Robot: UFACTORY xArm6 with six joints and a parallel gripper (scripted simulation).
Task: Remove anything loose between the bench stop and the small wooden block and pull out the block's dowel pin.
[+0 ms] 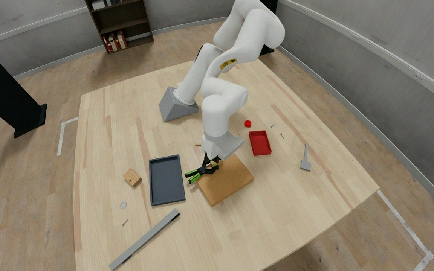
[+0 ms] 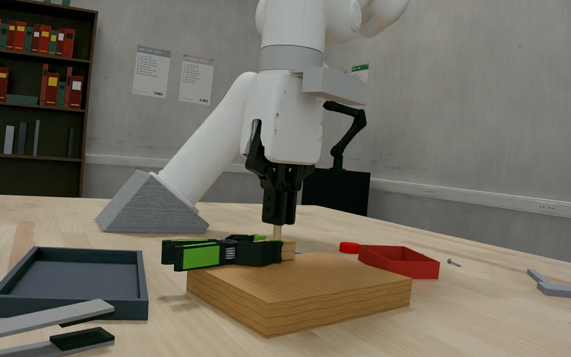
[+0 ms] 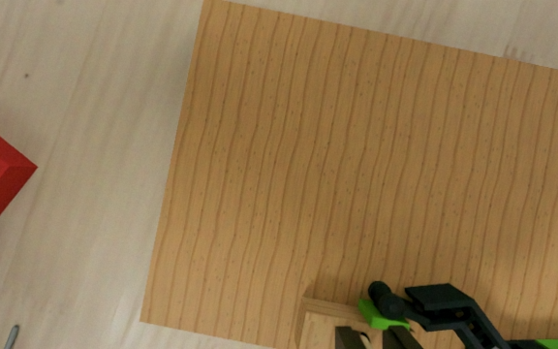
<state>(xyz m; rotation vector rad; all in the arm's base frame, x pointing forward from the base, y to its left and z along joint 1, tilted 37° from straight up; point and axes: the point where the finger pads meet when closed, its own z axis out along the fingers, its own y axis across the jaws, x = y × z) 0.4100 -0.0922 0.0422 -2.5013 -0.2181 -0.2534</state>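
Right now the dowel pin is 20 mm below my hand. From my hand the other things lie so: loose dowel (130 mm behind, 90 mm below, 10 mm to the left); then bench board (70 mm below, 60 mm ahead, 10 mm to the right); then small wooden block (50 mm below).
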